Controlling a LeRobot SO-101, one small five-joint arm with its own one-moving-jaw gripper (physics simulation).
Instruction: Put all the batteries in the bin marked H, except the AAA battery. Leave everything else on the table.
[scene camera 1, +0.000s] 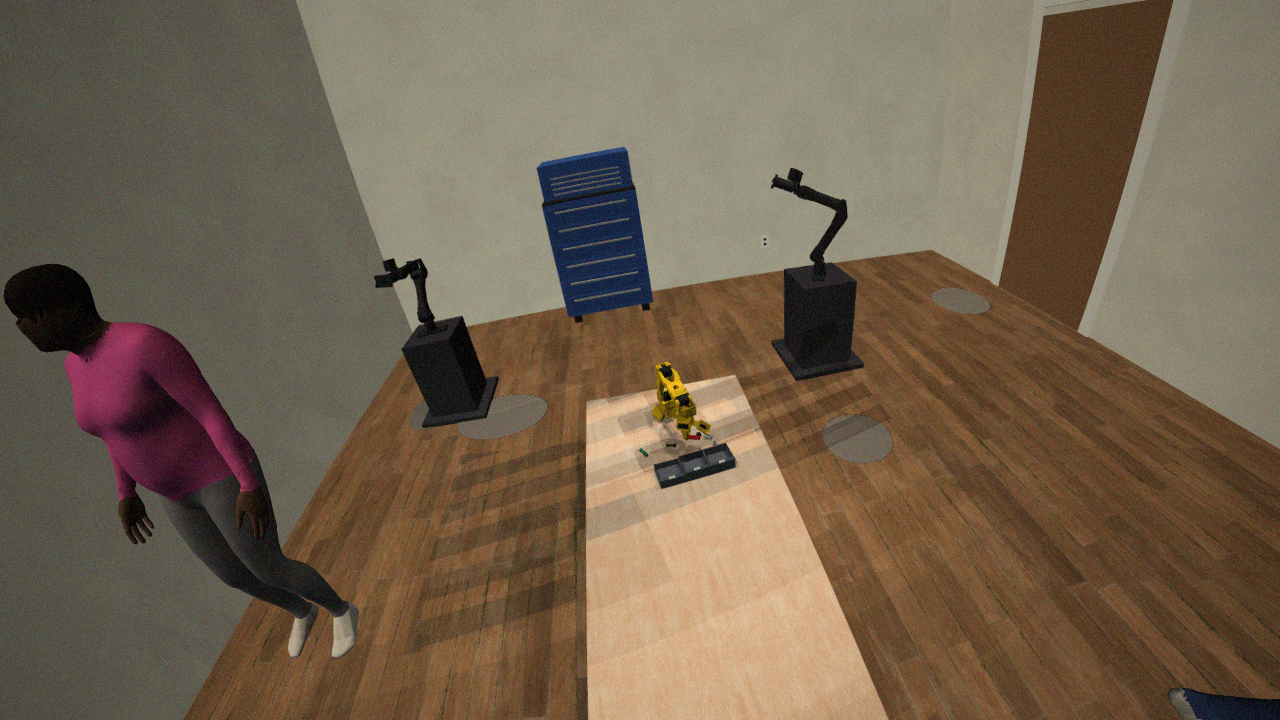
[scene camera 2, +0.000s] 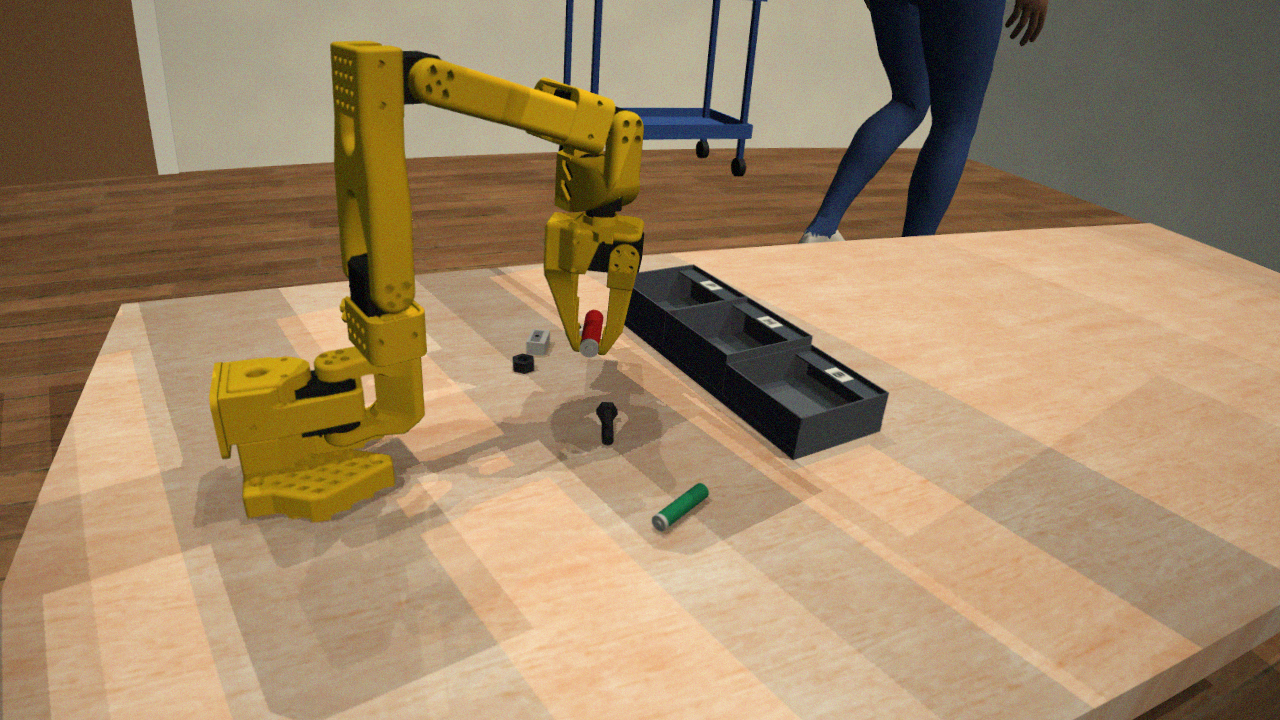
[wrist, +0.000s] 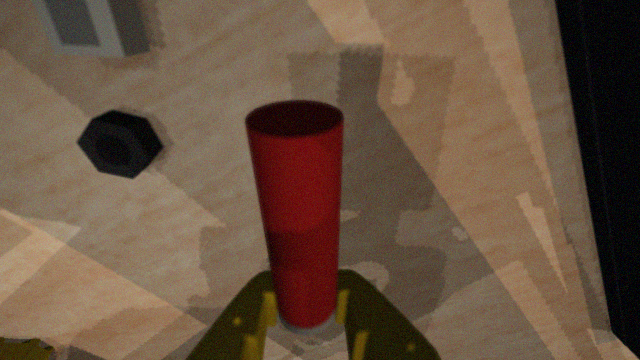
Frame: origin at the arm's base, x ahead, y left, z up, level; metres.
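Seen in the pictures: hand, tool point: (scene camera 1: 688, 435) (scene camera 2: 580, 345) (wrist: 277, 291); arm's base, link origin: (scene camera 1: 667, 416) (scene camera 2: 348, 462).
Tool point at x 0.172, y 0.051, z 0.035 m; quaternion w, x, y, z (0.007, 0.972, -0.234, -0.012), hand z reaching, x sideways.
Note:
Pixels of each thing's top centre, then the offset from my tool point to it. "pt": a spot on its surface instead. Level surfaces: height alone.
- red battery, top centre: (wrist: 300, 273) (scene camera 2: 592, 322) dx +0.014, dy +0.014, dz +0.011 m
- green battery, top centre: (scene camera 2: 681, 500) (scene camera 1: 643, 451) dx +0.008, dy -0.160, dz -0.025 m
- dark three-compartment bin row, surface spot: (scene camera 2: 760, 413) pt dx +0.100, dy -0.094, dz -0.021 m
- bin row's dark side, surface spot: (wrist: 595, 150) pt dx +0.090, dy -0.017, dz -0.029 m
- black bolt, top centre: (scene camera 2: 607, 414) dx -0.001, dy -0.063, dz -0.022 m
- black nut, top centre: (wrist: 113, 151) (scene camera 2: 523, 358) dx -0.032, dy +0.041, dz -0.027 m
- grey block, top centre: (scene camera 2: 538, 335) dx -0.011, dy +0.072, dz -0.024 m
- table, surface height: dz -0.035 m
My gripper (scene camera 2: 590, 347) (wrist: 307, 305) is shut on a red battery (scene camera 2: 591, 333) (wrist: 302, 200), pressed between both jaws and held above the table, left of the bin row in scene camera 2. A green battery (scene camera 2: 681, 506) (scene camera 1: 643, 452) lies on the table nearer that camera. A dark three-compartment bin row (scene camera 2: 760, 413) (scene camera 1: 695, 476) stands beyond the gripper. Each compartment has a small white label; the letters are too small to read surely. In the wrist view the bin row's dark side (wrist: 595, 150) shows at the right edge.
A black bolt (scene camera 2: 607, 422) lies between the gripper and the green battery. A black nut (scene camera 2: 523, 363) (wrist: 120, 144) and a grey block (scene camera 2: 537, 341) (wrist: 92, 27) lie on the table (scene camera 2: 1029, 358) on the arm's side of the gripper. Part of a pale thing shows behind the jaws in scene camera 2.

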